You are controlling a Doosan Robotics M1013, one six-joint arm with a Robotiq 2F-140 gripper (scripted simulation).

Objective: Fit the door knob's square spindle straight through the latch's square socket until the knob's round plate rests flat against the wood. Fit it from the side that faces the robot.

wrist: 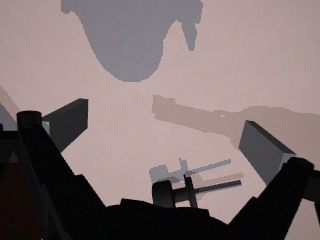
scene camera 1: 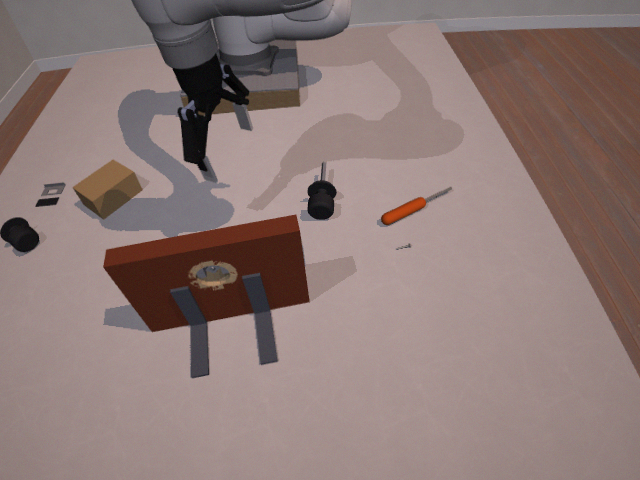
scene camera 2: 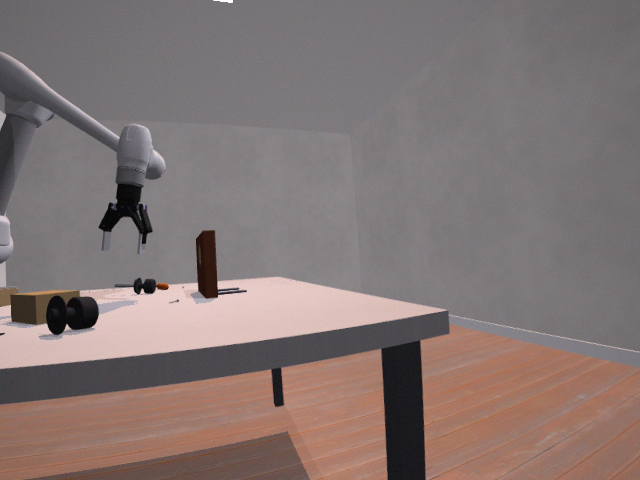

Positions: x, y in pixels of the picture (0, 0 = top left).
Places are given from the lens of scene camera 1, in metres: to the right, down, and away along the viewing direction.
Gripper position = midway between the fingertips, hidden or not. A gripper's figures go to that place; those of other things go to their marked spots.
gripper (scene camera 1: 229, 153): -0.18, -0.18, 0.84
tan box (scene camera 1: 104, 191): -0.50, -0.11, 0.94
brown wood panel (scene camera 1: 145, 272): -0.27, 0.05, 0.63
The marked spots on the brown wood panel and the tan box are 0.41 m apart.
